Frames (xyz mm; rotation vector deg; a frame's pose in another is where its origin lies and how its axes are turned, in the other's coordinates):
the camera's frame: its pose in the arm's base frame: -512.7 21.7 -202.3 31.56 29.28 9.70
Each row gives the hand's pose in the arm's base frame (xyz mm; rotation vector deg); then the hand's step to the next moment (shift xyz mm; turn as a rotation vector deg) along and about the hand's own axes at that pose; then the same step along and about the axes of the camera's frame.
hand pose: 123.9 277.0 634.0 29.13 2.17 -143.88
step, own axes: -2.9 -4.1 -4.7 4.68 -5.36 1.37
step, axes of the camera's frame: 4.5 2.7 -4.4 -5.11 1.19 -5.00
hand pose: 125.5 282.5 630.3 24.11 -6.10 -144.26
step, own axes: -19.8 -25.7 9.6 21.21 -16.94 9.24
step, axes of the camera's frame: 3.9 32.7 -7.9 -24.11 2.35 -15.34
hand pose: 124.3 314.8 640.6 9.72 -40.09 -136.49
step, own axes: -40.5 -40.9 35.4 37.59 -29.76 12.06
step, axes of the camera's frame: 16.0 60.1 -26.4 -40.65 0.48 -28.13
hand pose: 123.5 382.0 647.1 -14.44 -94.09 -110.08
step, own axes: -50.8 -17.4 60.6 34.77 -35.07 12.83
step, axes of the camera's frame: 47.7 47.8 -44.6 -38.41 -0.94 -33.57
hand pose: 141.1 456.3 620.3 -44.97 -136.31 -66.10
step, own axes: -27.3 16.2 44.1 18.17 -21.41 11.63
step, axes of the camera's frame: 46.6 11.9 -25.3 -19.48 -0.98 -23.31
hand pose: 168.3 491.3 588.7 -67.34 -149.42 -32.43
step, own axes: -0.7 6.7 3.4 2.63 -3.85 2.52
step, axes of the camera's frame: 6.7 3.3 -0.8 -2.97 -0.72 -4.33
